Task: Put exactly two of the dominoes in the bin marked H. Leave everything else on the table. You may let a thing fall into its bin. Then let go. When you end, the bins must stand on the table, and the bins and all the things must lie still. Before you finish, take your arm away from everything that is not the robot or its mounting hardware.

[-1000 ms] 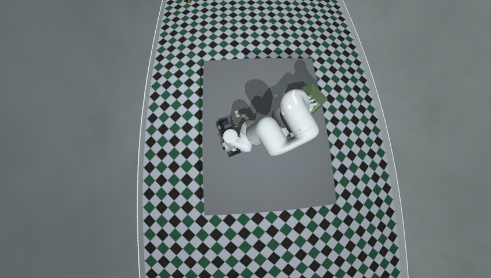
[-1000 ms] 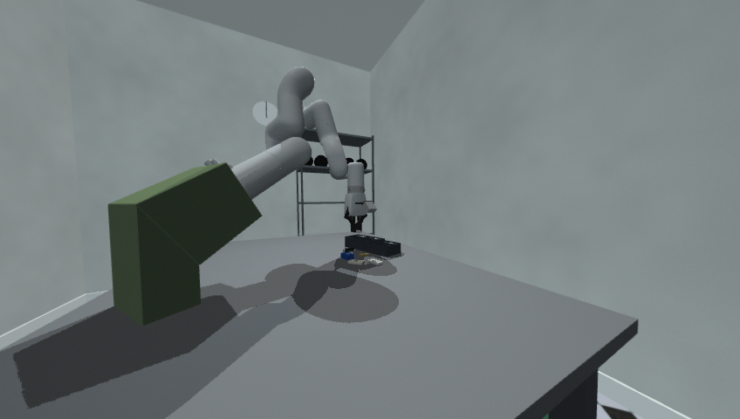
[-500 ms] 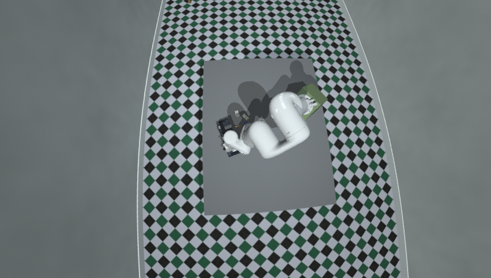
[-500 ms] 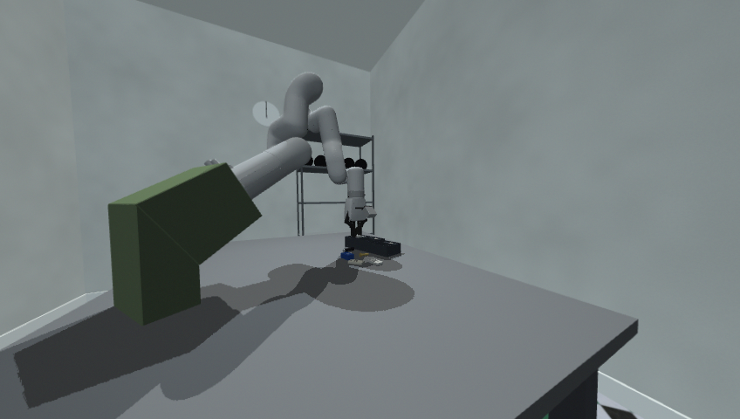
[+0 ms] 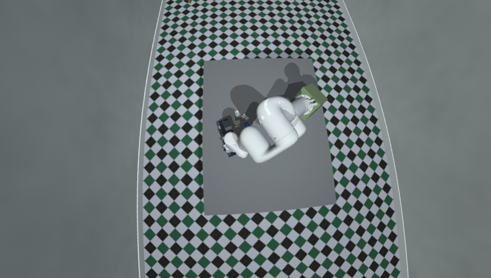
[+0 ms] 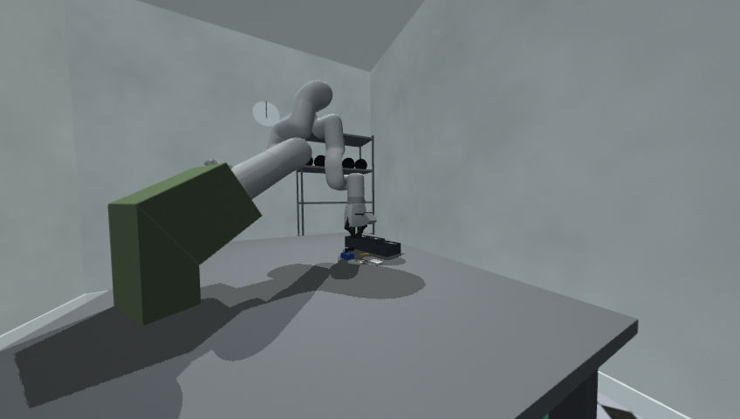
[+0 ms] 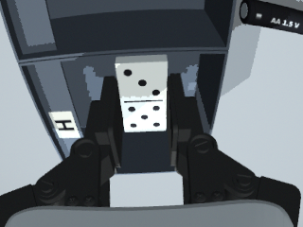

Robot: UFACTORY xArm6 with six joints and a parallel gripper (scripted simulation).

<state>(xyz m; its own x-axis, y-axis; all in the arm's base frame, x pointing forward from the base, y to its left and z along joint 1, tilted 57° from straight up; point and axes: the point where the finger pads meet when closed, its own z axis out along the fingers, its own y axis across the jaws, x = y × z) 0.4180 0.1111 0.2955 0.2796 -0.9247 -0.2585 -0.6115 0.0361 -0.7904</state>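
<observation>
My gripper is now 10 mm past the white domino, 250 mm to the left of it and 40 mm above it. The rest, counted from my hand: black battery: 50 mm behind, 70 mm to the right, 30 mm below; yellow bolt: 20 mm behind, 160 mm to the right, 40 mm below; dark bin tray: 40 mm ahead, 70 mm to the right, 20 mm below.
</observation>
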